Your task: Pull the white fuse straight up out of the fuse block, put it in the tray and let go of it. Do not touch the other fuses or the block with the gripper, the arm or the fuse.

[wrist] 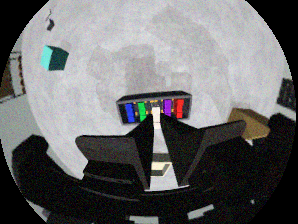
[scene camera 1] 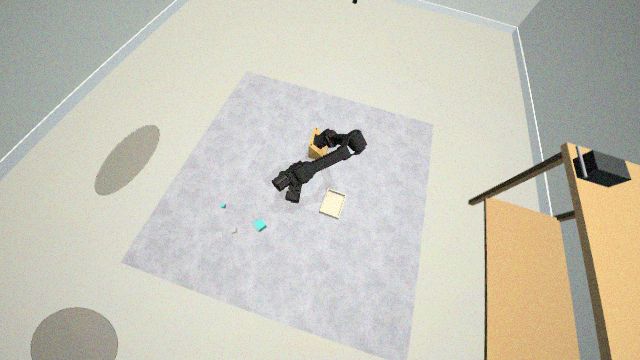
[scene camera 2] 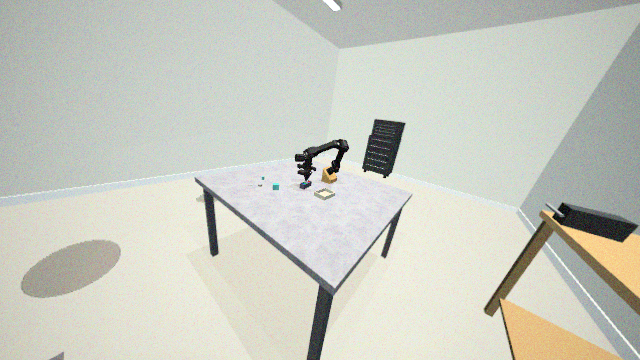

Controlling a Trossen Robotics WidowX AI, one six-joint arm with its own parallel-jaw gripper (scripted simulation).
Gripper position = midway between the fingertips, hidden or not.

Note:
My gripper (wrist: 156, 116) holds a white fuse.

